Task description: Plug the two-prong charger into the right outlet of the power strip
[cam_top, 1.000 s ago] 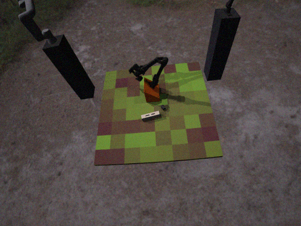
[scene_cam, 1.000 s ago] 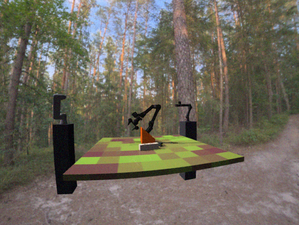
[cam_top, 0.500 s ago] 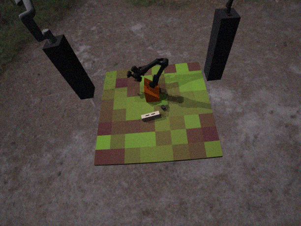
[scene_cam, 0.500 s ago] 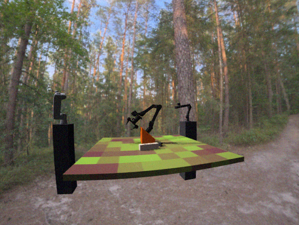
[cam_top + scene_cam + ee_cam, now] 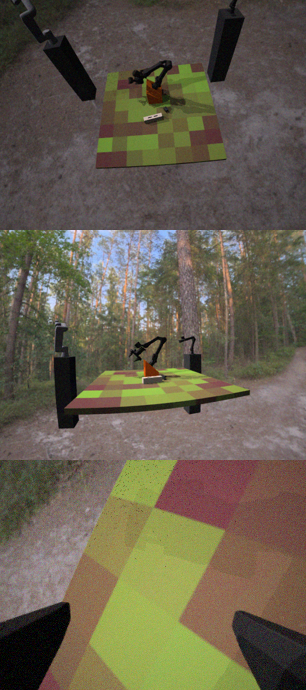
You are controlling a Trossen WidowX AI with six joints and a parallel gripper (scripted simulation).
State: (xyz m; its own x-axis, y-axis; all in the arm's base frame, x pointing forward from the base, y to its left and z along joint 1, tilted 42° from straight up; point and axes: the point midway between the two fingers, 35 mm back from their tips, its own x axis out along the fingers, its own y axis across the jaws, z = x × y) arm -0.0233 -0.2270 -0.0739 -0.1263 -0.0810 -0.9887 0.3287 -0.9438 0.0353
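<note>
My gripper tip is now 29 cm short of the dark two-prong charger, 35 cm to the right of it and 19 cm above it.
</note>
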